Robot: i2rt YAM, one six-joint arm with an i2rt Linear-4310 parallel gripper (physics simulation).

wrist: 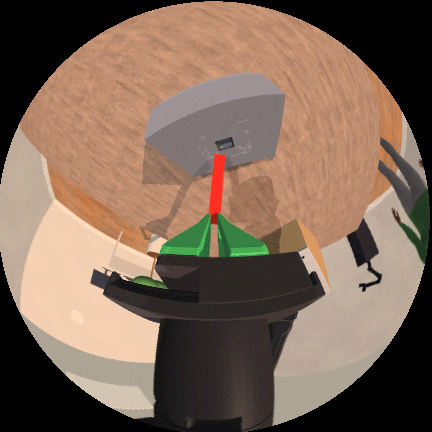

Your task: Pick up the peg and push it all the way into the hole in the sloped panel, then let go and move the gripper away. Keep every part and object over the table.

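Frame: origin at the arm's base, x ahead, y left, z up, level; metres.
Where they show: gripper, fingertip midpoint: (pixel 213 217).
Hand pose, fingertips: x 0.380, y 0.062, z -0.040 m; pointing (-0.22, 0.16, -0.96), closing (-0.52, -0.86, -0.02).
Things, the pixels of their top centre, and the offset from my fingertips. Level surfaces: height alone.
- red peg, top centre: (pixel 216 212) dz +0.006, dx +0.013, dy -0.011 m
- grey sloped panel, top centre: (pixel 219 134) dz -0.029, dx +0.063, dy -0.043 m
- wooden table top, surface height: dz -0.116 m
The red peg (pixel 217 184) is held by its near end between the green fingertips of my gripper (pixel 213 217), which is shut on it. The peg points away from the gripper toward the grey sloped panel (pixel 257 120). The panel stands on the table in the upper middle of the wrist view. Its rectangular hole (pixel 224 144) shows a little beyond the peg's far end and slightly to the right of it. The peg's tip appears outside the hole; how far it is from the panel's face is hard to tell.
The wooden table top (pixel 100 100) lies around the panel, with the arm's shadow on it. A tan and white block-like base (pixel 295 237) shows at the lower right, behind the gripper. Table edges show at left and right. A figure in green (pixel 420 220) stands beyond the right edge.
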